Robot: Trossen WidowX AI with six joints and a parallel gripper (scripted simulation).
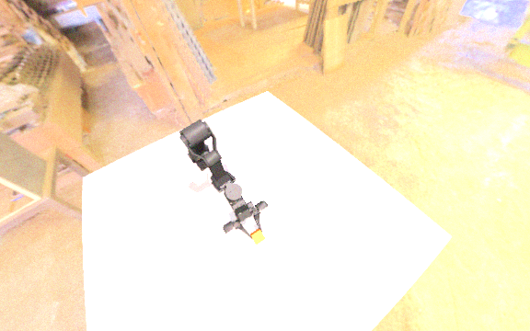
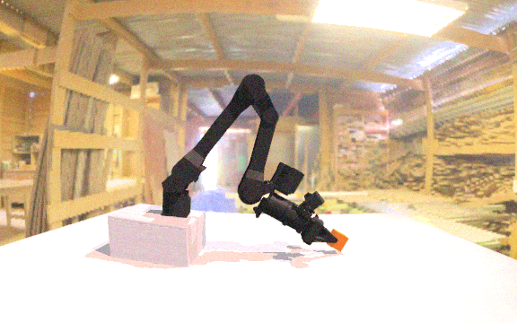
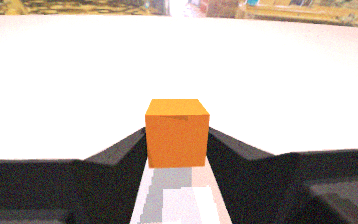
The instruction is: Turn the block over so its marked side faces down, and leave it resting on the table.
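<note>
The orange block is 10 mm below my gripper tip.
</note>
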